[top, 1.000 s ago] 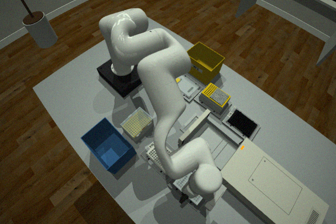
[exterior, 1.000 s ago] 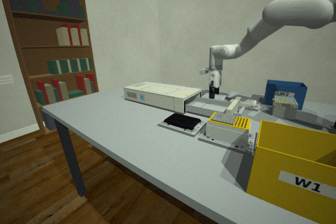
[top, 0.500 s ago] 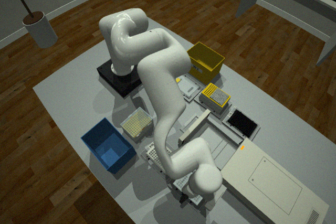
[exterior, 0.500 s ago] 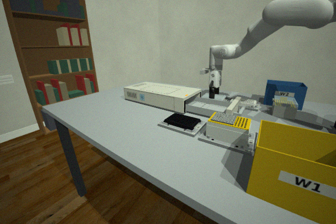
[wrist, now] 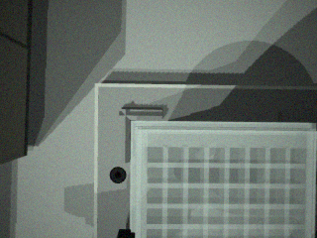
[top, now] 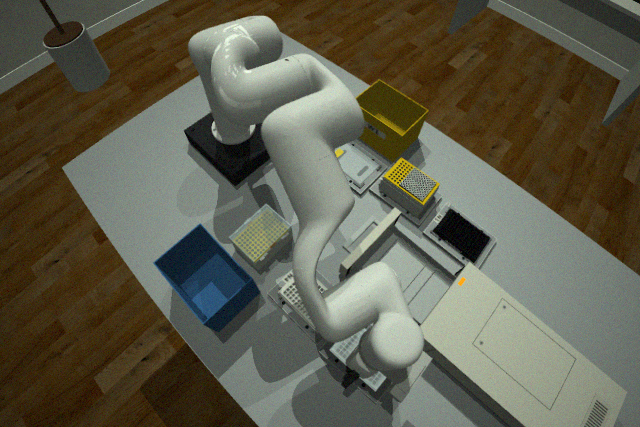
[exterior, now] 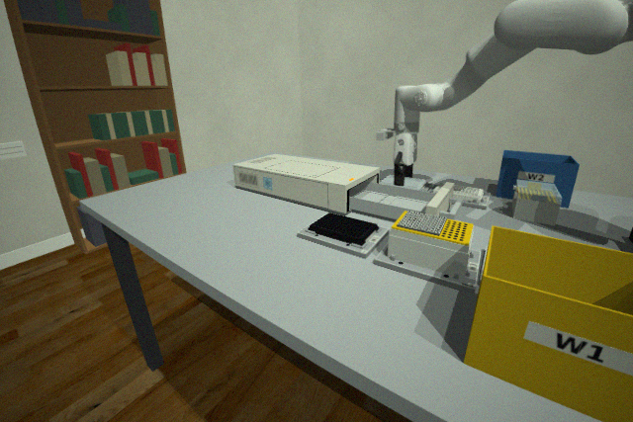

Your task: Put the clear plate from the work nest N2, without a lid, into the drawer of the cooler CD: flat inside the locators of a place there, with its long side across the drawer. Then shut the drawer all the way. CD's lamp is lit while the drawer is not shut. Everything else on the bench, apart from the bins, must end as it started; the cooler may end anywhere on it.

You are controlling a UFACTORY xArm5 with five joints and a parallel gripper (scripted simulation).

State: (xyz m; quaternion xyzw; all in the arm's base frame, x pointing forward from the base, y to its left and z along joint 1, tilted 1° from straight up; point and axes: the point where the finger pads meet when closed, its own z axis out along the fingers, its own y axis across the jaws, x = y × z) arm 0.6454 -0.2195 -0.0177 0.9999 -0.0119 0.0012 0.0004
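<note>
Right now the drawer is 3 cm behind my hand, 20 cm to the left of it and 1 cm above it. The rest, counted from my hand: cooler CD 12 cm ahead, 19 cm to the left, 1 cm above; then clear plate 1 cm below; then white plate 17 cm behind, 1 cm to the left, 1 cm below.
</note>
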